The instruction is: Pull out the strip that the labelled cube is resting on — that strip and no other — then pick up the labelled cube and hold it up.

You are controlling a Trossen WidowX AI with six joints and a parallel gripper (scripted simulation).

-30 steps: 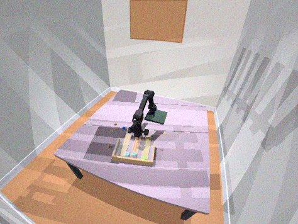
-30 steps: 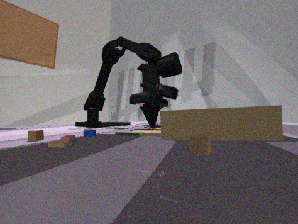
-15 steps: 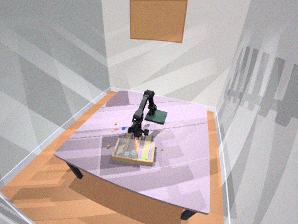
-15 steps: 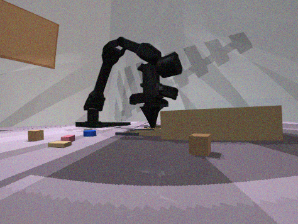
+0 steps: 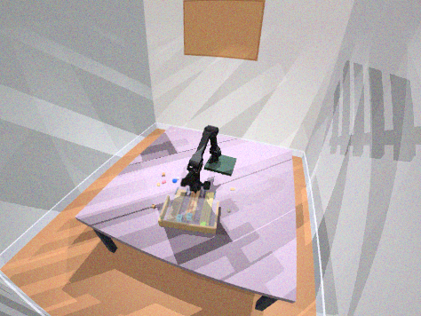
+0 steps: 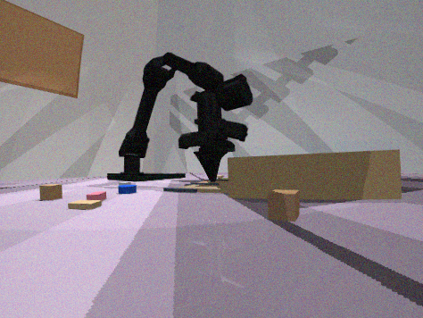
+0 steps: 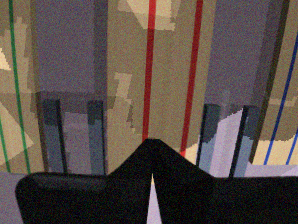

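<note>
My gripper tip is 9 cm short of the strip and 2 cm to the right of it. Round my gripper tip: pink block 25 cm to the right; then blue block 19 cm to the right, 4 cm behind.
</note>
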